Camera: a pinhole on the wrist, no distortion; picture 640 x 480 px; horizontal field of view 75.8 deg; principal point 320.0 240.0 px. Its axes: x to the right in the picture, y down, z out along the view. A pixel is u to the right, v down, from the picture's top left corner.
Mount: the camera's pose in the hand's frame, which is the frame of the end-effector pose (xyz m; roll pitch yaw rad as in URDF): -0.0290 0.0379 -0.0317 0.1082 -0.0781 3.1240
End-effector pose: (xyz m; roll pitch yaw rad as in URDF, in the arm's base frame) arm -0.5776 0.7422 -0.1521 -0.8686 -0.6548 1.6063
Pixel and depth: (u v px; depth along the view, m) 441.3 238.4 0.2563
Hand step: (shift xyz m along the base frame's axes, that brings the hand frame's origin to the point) -0.2132 -0.1326 0.0248
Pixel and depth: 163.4 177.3 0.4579
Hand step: -0.4068 0.0433 0.2235
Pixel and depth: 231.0 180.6 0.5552
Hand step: -0.4944 -0.0256 0.2332
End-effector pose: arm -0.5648 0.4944 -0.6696 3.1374 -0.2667 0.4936
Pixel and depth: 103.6 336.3 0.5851
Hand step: 0.3812 0.2495 -0.4348
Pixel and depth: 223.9 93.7 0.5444
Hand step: 0.3684 -0.1292 -0.4214
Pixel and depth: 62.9 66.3 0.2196
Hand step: 0.2174 -0.0555 -0.1255
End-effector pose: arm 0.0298 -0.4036 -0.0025 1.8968 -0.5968 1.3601
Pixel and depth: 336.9 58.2 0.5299
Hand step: 0.5181 -0.2082 0.1287
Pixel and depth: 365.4 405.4 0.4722
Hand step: 0.4163 0.0119 -0.2256
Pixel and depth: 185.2 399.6 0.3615
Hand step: 0.3275 0.1253 -0.0736
